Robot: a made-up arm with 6 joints. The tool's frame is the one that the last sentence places.
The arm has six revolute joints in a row. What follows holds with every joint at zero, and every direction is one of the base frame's. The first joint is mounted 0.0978 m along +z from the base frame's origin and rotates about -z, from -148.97 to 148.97 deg. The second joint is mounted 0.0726 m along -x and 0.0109 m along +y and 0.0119 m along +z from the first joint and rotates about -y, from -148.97 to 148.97 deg. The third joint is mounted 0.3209 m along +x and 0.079 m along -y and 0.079 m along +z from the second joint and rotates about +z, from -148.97 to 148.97 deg. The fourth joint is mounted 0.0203 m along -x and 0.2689 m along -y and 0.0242 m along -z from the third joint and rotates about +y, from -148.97 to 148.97 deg. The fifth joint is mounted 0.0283 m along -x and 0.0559 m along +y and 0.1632 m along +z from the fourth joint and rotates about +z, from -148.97 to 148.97 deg. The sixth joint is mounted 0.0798 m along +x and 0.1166 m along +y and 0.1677 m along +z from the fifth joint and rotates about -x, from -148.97 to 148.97 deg. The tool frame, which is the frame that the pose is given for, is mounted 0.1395 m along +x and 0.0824 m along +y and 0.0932 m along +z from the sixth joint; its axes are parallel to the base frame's.
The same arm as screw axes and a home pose.
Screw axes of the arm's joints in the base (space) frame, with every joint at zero. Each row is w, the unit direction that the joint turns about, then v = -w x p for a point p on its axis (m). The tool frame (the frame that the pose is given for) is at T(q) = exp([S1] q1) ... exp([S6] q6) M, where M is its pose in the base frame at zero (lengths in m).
S1: w 0 0 -1 v 0.0000 0.0000 0.0000
S2: w 0 -1 0 v 0.1097 0.0000 0.0726
S3: w 0 0 1 v -0.0681 -0.2483 0.0000
S4: w 0 1 0 v -0.1645 0.0000 0.2280
S5: w 0 0 1 v -0.2811 -0.1997 0.0000
S6: w -1 0 0 v 0.0000 -0.4954 -0.1645
M: xyz 0.4190 -0.0821 0.5886 (m) quaternion w x y z 1 0 0 0
Joint limits (rad, base to tool): -2.6000..2.6000 -2.6000..2.6000 -2.6000..2.6000 -2.6000..2.6000 -2.6000..2.6000 -2.6000..2.6000

